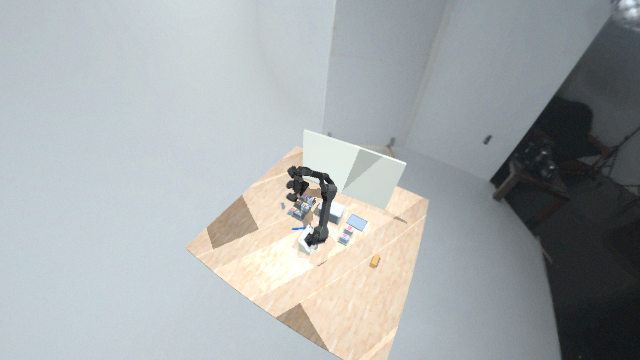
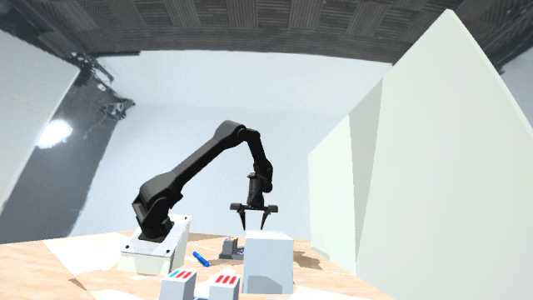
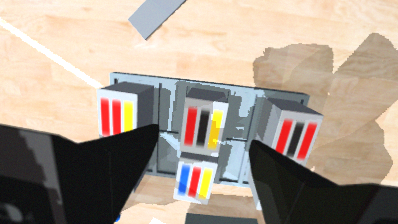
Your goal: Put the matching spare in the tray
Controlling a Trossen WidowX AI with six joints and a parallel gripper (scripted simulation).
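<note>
Now: the tray 100 mm ahead of my gripper tip, 420 mm to the right of it and 80 mm below it. The rest, counted from my gripper tip: tall panel: 290 mm ahead, 220 mm to the right, 150 mm above; then blue pen: 140 mm behind, 130 mm to the right, 70 mm below; then mounted unit: 50 mm ahead, 230 mm to the right, 30 mm below.
</note>
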